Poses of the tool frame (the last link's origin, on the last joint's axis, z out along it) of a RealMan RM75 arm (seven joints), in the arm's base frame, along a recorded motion.
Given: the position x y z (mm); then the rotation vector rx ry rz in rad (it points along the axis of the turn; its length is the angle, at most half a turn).
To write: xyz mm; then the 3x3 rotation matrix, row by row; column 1 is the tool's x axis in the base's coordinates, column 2 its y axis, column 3 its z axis. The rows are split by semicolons. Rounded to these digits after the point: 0 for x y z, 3 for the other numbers.
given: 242 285 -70 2.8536 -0.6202 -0.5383
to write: 242 285 -70; 0.848 -0.367 -0.382; -0.430 -0.899 -0.089; -0.310 0.240 -0.920
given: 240 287 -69 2.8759 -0.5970 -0.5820
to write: 240 287 -69; 0.846 -0.352 -0.401; -0.409 -0.910 -0.064; -0.342 0.218 -0.914
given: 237 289 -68 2.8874 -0.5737 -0.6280
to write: 237 289 -68; 0.841 -0.337 -0.424; -0.391 -0.919 -0.047; -0.374 0.205 -0.905
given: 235 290 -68 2.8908 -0.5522 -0.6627
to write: 235 290 -68; 0.837 -0.322 -0.442; -0.377 -0.925 -0.039; -0.397 0.199 -0.896
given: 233 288 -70 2.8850 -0.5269 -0.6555
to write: 233 288 -70; 0.844 -0.305 -0.441; -0.365 -0.929 -0.055; -0.393 0.207 -0.896
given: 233 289 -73 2.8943 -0.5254 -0.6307
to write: 233 289 -73; 0.852 -0.307 -0.425; -0.362 -0.930 -0.055; -0.378 0.201 -0.904
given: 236 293 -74 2.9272 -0.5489 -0.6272
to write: 236 293 -74; 0.850 -0.326 -0.413; -0.366 -0.930 -0.020; -0.378 0.168 -0.910
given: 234 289 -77 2.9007 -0.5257 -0.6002
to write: 234 289 -77; 0.860 -0.309 -0.406; -0.362 -0.930 -0.059; -0.360 0.197 -0.912
